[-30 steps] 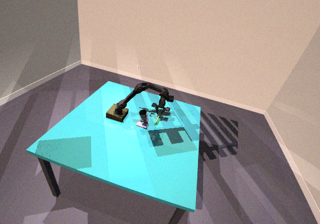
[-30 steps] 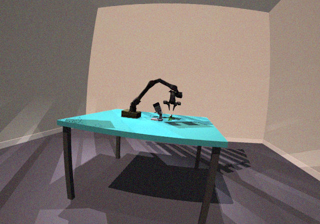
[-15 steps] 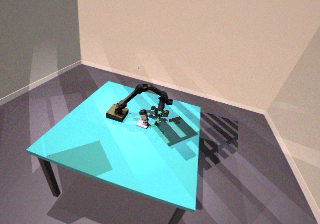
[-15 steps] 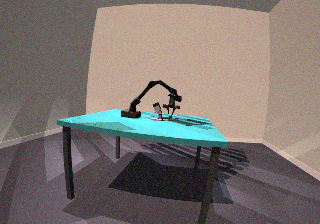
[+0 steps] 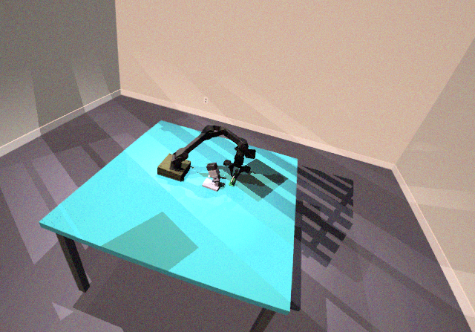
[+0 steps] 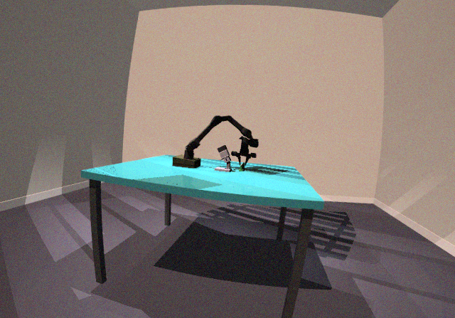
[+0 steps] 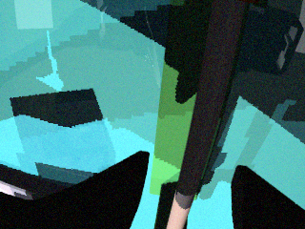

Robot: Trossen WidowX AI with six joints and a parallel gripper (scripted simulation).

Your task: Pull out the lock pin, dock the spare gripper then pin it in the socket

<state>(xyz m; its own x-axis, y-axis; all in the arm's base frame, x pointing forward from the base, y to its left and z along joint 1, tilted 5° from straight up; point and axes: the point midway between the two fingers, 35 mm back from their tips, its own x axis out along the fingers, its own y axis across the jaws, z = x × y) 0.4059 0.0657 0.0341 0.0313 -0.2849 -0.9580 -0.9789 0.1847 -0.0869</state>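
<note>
Right now my gripper tip is 1 cm to the right of the green pad and 1 cm above it. Also, from my gripper tip: spare gripper 14 cm behind, 9 cm to the right, 9 cm above; then mount 13 cm behind, 9 cm to the right, 2 cm above.
</note>
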